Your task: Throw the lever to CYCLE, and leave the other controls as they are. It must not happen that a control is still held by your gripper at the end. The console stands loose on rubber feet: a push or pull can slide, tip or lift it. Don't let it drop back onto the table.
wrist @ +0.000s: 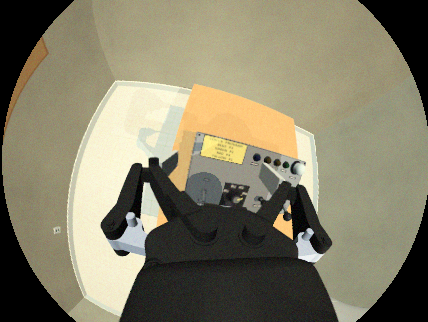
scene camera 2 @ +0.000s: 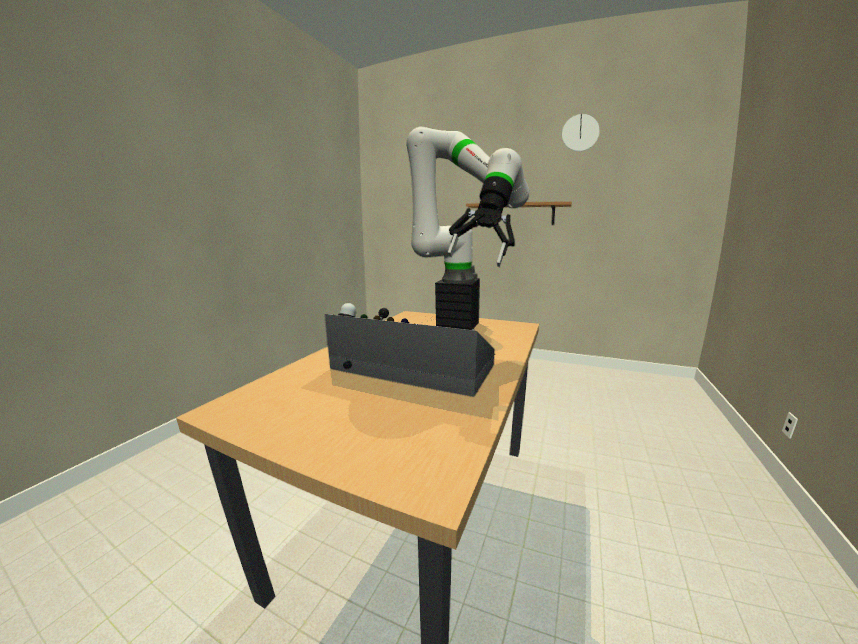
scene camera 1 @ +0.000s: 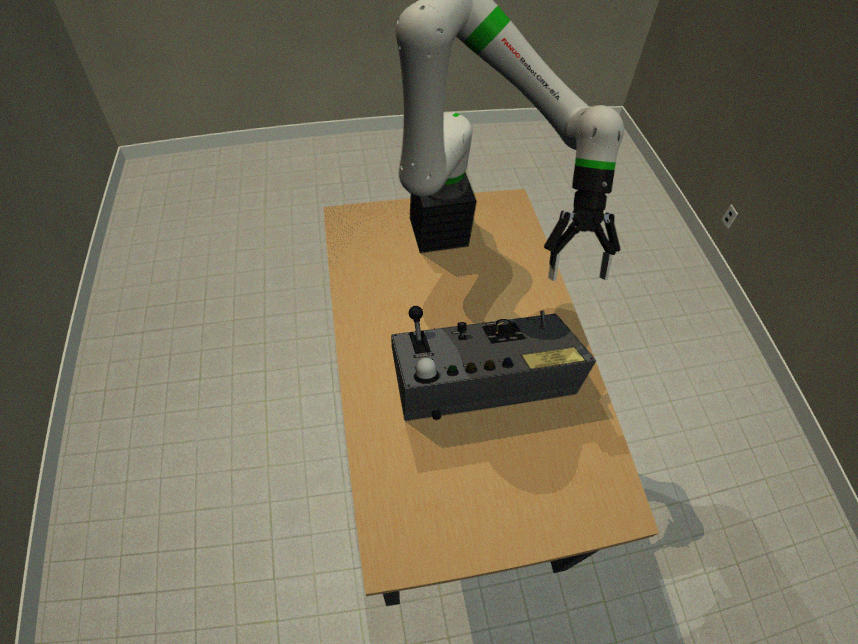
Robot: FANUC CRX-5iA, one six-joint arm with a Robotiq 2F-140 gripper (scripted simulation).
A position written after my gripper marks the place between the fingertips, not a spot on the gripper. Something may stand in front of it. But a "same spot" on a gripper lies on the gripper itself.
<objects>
My gripper shows in the wrist view, in scene camera 2 and in scene camera 1 [578,279]. A dark grey console shows in the wrist view, in scene camera 2 [453,360] and in scene camera 1. One and the same spot on my gripper: [wrist: 123,229] is [scene camera 2: 506,216]. The same spot on the dark grey console: [wrist: 218,165] is [scene camera 1: 547,346].
</objects>
